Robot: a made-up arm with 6 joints.
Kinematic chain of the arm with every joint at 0, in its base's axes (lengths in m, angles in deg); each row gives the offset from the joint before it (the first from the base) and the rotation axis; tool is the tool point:
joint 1: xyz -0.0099 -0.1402 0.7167 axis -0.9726 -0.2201 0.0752
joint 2: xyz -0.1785 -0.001 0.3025 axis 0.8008 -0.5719 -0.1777
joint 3: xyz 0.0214 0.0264 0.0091 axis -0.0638 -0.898 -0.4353
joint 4: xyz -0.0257 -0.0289 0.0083 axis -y
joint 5: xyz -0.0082 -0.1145 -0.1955 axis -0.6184 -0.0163 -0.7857
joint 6: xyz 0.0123 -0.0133 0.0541 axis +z
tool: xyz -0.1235 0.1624 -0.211
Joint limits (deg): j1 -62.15..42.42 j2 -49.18..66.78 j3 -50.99..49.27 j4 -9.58..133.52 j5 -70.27..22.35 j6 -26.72..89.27
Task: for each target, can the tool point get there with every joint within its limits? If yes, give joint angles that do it. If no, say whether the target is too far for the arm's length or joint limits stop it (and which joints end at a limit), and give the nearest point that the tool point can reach.
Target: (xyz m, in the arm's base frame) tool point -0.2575 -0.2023 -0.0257
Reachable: no: joint limits stop it (at a limit: joint 1, joint 3, joint 6) | nearest point -0.2036 -0.3053 0.4398 | short by 0.480 m
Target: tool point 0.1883 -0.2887 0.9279
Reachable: yes | joints -40.28 37.74 -4.86 94.02 -30.51 0.67
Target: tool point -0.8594 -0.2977 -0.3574
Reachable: no: too far | nearest point -0.3579 -0.3768 0.4837 | short by 0.982 m
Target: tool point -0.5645 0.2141 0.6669
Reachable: no: joint limits stop it (at a limit: joint 2, joint 4, joint 6) | nearest point -0.3896 0.0634 0.6901 | short by 0.232 m
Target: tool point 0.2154 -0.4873 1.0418
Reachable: yes | joints -21.41 -31.94 36.99 96.66 -48.79 69.87
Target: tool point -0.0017 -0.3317 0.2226
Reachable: no: joint limits stop it (at a limit: joint 1, joint 3, joint 6) | nearest point -0.0488 -0.3559 0.4393 | short by 0.223 m
